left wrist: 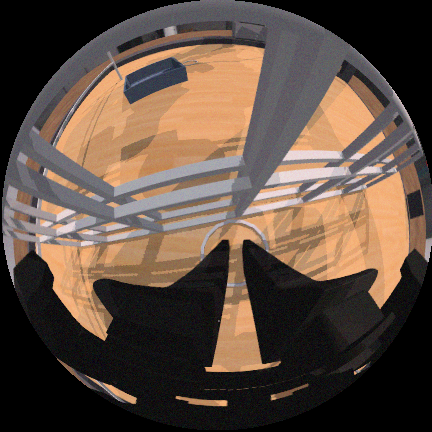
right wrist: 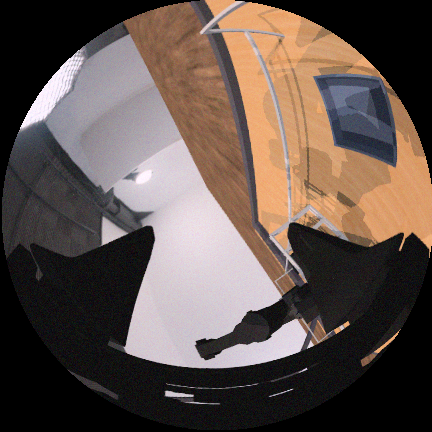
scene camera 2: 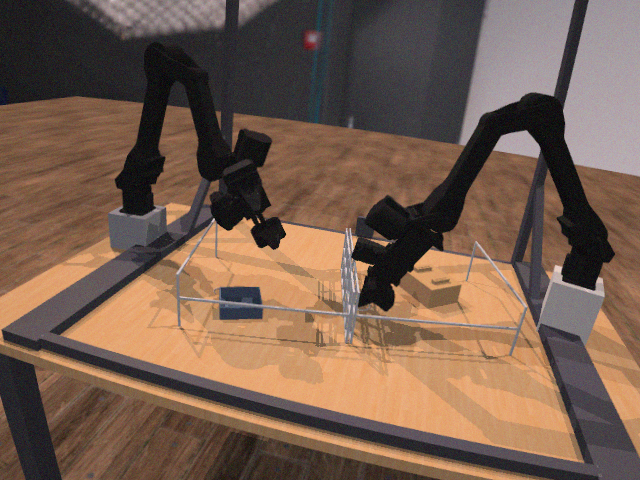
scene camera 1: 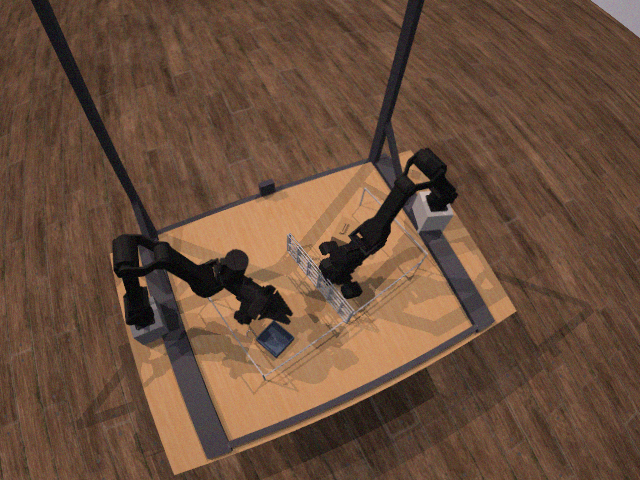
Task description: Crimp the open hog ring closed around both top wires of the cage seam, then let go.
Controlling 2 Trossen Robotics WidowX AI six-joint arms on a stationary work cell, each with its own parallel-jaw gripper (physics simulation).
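Places are measured from the left arm's base along level axes (x ahead, y left, z up), in centimetres.
Where they show: left gripper, fingertip midpoint: [left wrist: 235,245] [scene camera 1: 325,283]; right gripper, fingertip midpoint: [right wrist: 222,231] [scene camera 2: 267,230] [scene camera 1: 291,318]; left arm's base, origin of the base link: [scene camera 2: 578,280] [scene camera 1: 436,203]; right arm's base, origin of the base link: [left wrist: 250,23] [scene camera 2: 137,209] [scene camera 1: 143,316].
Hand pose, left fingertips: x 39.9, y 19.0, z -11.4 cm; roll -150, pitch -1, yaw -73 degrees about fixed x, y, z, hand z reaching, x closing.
Things, the pixels of their top centre, and the offset from my left fingertips.
- hog ring, middle of its top: [left wrist: 235,253] dx -0.5, dy -0.2, dz +0.1 cm
- cage panel, middle of its top: [scene camera 2: 351,255] [scene camera 1: 319,271] dx +2.7, dy +0.2, dz +10.4 cm
- dark blue tray, middle of its top: [right wrist: 357,113] [left wrist: 150,69] [scene camera 2: 240,296] [scene camera 1: 274,337] dx +17.6, dy +16.2, dz +2.4 cm
- light brown block, middle of its top: [scene camera 2: 432,272] [scene camera 1: 352,231] dx -10.7, dy -14.7, dz +5.2 cm
The hog ring [left wrist: 235,222] is a thin grey ring at the closed fingertips of my left gripper [left wrist: 235,245] [scene camera 1: 333,274] [scene camera 2: 374,301]. The fingers hide its sides, and its far edge lies close to the lower wires of the cage panel [left wrist: 180,171] [scene camera 1: 320,284] [scene camera 2: 348,289]. Whether it goes around any wire cannot be told. The panel stands upright, with my left gripper close at its right side in the scene views. The ring cannot be made out in the scene views. My right gripper [right wrist: 222,231] [scene camera 1: 283,312] [scene camera 2: 269,232] is open and empty, left of the panel above the table.
A dark blue tray [scene camera 1: 275,339] [scene camera 2: 240,302] [left wrist: 155,80] [right wrist: 357,115] lies left of the panel. A light brown block [scene camera 2: 434,292] stands behind my left gripper. Thin cage rails [scene camera 2: 439,322] run low on both sides of the panel, with corner posts.
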